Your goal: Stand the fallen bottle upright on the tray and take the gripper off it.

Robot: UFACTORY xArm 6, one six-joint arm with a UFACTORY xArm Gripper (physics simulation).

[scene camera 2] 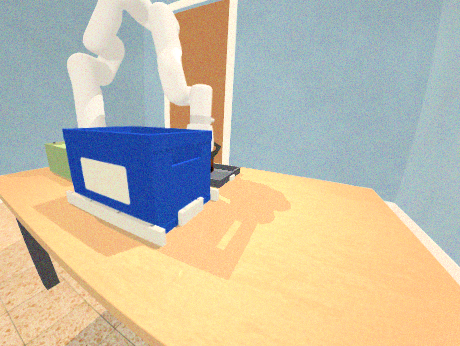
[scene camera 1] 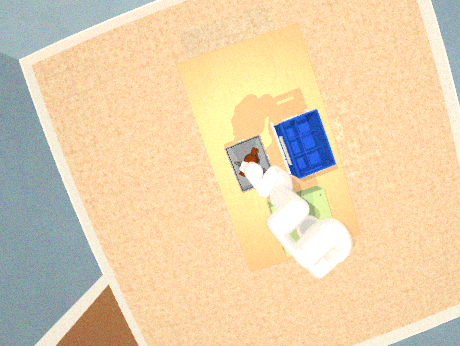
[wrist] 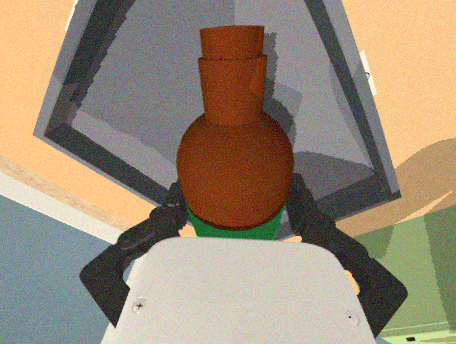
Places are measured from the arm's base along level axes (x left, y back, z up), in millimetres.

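Where they show: arm's base, link origin: (scene camera 1: 308, 227).
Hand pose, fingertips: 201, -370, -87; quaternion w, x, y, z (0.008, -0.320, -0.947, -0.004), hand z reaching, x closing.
Observation:
Things, the pixels of their top centre, and the offset from my fingertips, as dx, dy, dz.
- brown bottle, top centre: (wrist: 234, 219) (scene camera 2: 202, 153) (scene camera 1: 251, 162) -12, -25, +57
- grey tray, top centre: (wrist: 239, 170) (scene camera 2: 200, 167) (scene camera 1: 250, 163) -10, -15, +4
- tall blue bin, top centre: (scene camera 2: 137, 128) (scene camera 1: 308, 143) -282, -44, +153
The brown bottle (scene camera 1: 254, 154) (scene camera 2: 213, 163) (wrist: 234, 155) with a green label lies on its side in the grey tray (scene camera 1: 237, 152) (scene camera 2: 230, 174) (wrist: 145, 95). In the wrist view its neck points away from the gripper, and its base is hidden behind the gripper's pale body. My gripper (wrist: 239, 182) is open, with one black finger on each side of the bottle's body near the shoulder and label. It is not shut on the bottle. In scene camera 2 the blue bin hides most of the gripper and bottle.
A tall blue bin (scene camera 1: 306, 142) (scene camera 2: 145, 175) with white strips at its base stands beside the tray. A green box (scene camera 1: 320, 200) (scene camera 2: 58, 161) (wrist: 407, 260) stands near the arm's base. The tray has raised dark walls.

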